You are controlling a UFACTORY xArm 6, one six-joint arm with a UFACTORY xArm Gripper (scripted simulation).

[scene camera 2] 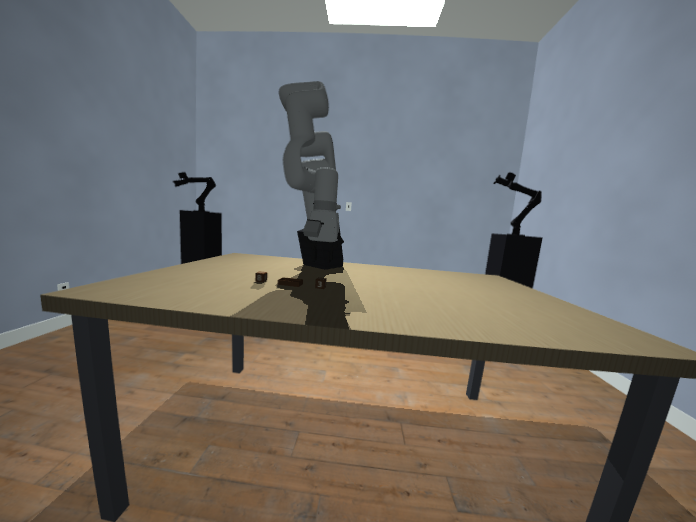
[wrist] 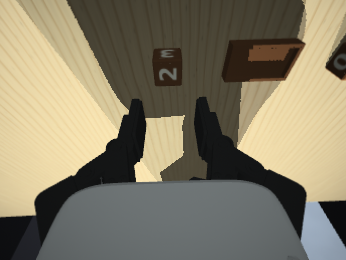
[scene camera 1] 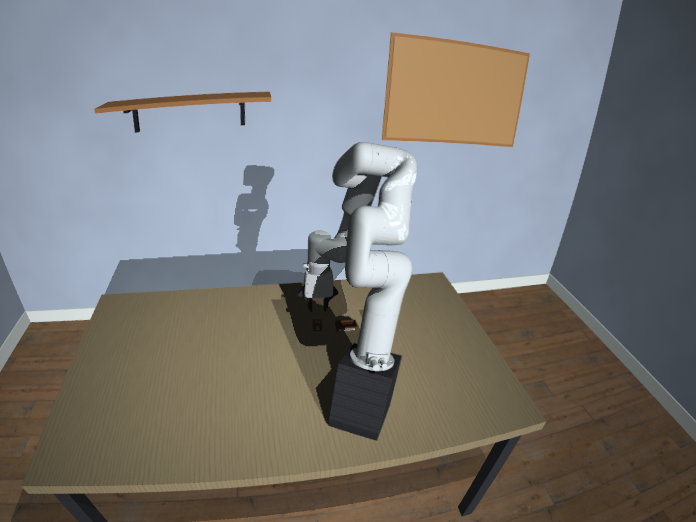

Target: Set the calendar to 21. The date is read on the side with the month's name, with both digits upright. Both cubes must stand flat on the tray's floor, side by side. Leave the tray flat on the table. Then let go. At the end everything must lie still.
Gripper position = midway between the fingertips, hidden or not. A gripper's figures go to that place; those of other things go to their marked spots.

Scene:
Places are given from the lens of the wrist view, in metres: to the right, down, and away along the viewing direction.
my gripper (wrist: 169,111): 0.00, -0.02, 0.14
brown number cube (wrist: 167,62): -0.01, -0.07, 0.17
brown wooden tray (wrist: 251,60): 0.09, -0.08, 0.19
The marked spots on the brown number cube and the brown wooden tray are 0.10 m apart.

